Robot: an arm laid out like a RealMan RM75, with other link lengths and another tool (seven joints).
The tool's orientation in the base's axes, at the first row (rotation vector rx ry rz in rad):
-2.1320 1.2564 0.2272
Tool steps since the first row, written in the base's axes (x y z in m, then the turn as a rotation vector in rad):
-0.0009 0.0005 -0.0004 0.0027 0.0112 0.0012
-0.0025 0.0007 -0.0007 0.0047 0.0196 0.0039
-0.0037 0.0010 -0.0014 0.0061 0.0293 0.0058
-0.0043 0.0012 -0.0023 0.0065 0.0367 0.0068
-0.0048 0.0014 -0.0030 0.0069 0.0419 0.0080
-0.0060 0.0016 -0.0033 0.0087 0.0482 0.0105
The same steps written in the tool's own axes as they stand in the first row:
-0.0007 0.0008 0.0005 -0.0072 -0.0065 0.0063
-0.0015 0.0022 0.0005 -0.0134 -0.0122 0.0096
-0.0020 0.0034 0.0011 -0.0205 -0.0174 0.0143
-0.0021 0.0042 0.0018 -0.0261 -0.0207 0.0181
-0.0022 0.0049 0.0024 -0.0302 -0.0233 0.0204
-0.0028 0.0059 0.0025 -0.0349 -0.0280 0.0225

